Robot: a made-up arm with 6 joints.
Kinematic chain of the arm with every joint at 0, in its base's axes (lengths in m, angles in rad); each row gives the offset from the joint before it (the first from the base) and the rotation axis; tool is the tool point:
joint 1: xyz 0 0 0.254 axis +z
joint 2: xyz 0 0 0 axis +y
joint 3: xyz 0 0 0.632 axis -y
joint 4: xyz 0 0 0 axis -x
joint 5: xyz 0.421 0 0 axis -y
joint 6: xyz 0 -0.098 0 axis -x
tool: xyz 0 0 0
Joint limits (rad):
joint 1: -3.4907..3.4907
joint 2: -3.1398..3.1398
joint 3: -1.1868..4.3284
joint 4: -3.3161..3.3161
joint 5: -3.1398..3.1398
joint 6: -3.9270..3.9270
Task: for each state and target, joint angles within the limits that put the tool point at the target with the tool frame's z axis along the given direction. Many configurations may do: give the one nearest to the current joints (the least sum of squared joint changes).
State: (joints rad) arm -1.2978 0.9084 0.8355 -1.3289 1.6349 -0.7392
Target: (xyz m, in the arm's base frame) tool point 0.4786 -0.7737 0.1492 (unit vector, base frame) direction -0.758 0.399 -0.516
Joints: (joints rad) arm -0.9718 1.2558 0.6909 -1.1393 1.5364 -1.1990
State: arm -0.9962 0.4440 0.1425 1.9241 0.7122 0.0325
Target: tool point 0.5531 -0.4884 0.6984 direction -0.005 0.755 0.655
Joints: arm -0.7301 0.5269 0.0605 1.6215 0.9449 -0.3952
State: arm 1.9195 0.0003 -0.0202 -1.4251 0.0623 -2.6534
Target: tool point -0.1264 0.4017 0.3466 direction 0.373 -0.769 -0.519
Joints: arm 2.0107 0.6111 -0.6442 -0.9538 0.3900 -2.2145
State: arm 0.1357 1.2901 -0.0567 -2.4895 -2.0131 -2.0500
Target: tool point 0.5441 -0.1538 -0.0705 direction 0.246 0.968 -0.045
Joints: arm -0.4453 1.4255 -0.2559 -2.9180 -2.0345 -1.4967
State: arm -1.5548 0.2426 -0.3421 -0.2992 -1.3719 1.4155
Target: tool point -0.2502 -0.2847 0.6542 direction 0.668 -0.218 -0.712
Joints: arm -2.0835 0.0228 -0.6924 0.6439 -1.8100 1.1881
